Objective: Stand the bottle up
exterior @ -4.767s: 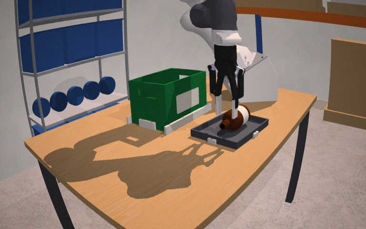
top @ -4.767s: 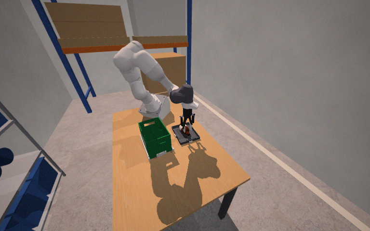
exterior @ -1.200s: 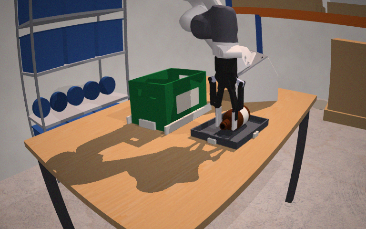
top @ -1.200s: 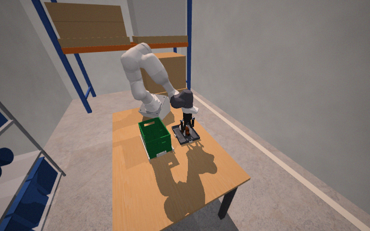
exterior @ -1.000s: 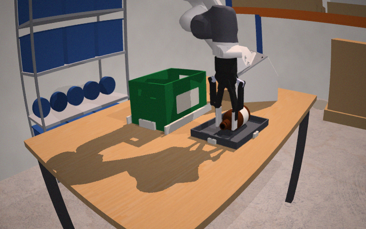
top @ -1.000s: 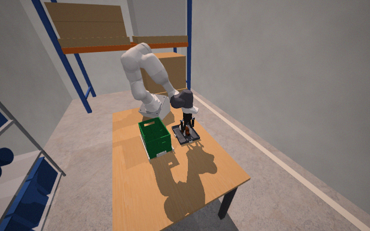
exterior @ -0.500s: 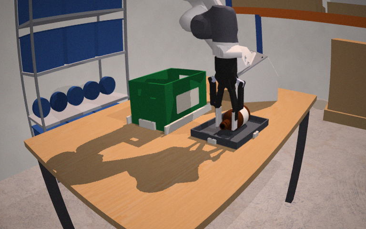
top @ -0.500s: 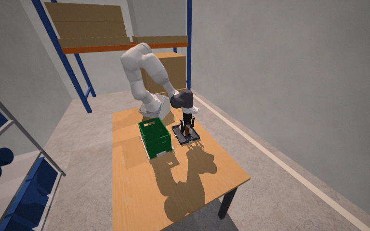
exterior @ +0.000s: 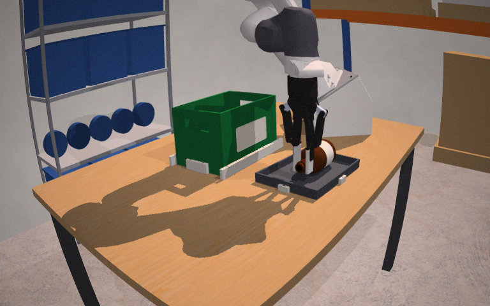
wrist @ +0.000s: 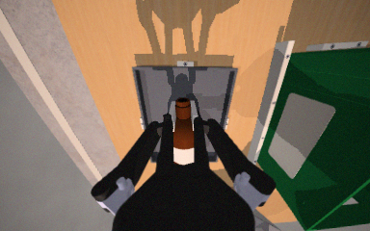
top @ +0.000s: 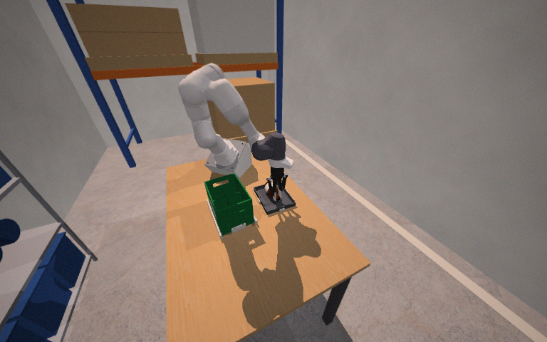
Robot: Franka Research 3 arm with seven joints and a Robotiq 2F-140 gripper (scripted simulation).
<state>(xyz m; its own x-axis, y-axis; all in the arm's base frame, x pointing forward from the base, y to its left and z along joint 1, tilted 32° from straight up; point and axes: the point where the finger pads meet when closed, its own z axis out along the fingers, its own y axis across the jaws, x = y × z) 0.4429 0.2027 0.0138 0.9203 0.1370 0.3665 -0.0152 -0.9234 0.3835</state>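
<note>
Now: the brown bottle 60 mm behind my hand and 20 mm below it. Round my hand: dark tray 50 mm behind, 50 mm below; green crate 40 mm behind, 290 mm to the right, 20 mm above.
</note>
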